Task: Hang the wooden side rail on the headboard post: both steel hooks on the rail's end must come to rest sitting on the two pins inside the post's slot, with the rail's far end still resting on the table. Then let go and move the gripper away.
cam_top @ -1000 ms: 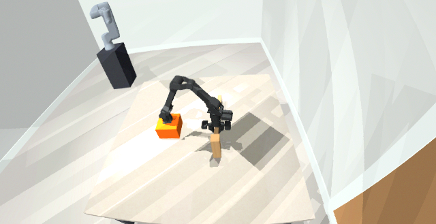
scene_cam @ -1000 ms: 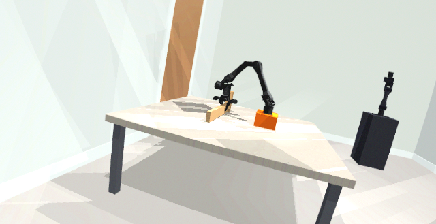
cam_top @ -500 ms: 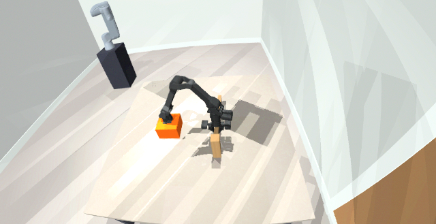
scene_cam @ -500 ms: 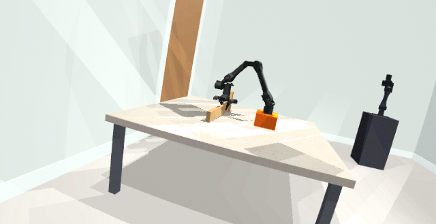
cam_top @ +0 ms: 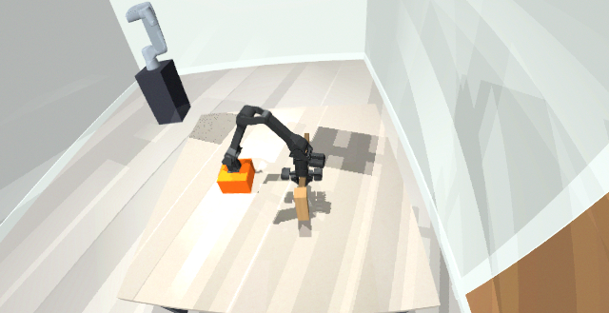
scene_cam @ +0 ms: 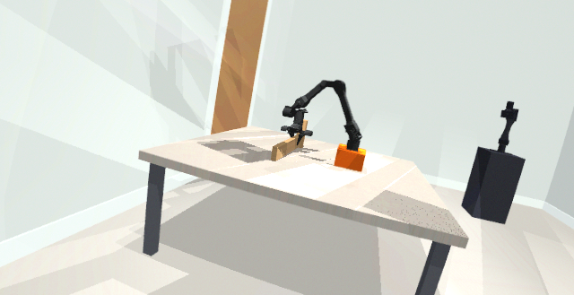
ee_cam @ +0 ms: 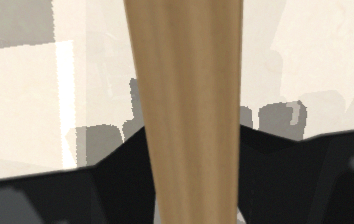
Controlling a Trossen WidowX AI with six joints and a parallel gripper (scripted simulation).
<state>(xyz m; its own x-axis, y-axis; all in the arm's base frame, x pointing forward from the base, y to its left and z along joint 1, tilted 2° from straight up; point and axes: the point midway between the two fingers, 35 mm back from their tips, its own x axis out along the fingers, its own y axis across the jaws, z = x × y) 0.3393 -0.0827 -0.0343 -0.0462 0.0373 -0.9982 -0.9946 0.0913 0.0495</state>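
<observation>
My gripper tip is now 15 cm to the left of the wooden headboard post and 5 cm below it.
</observation>
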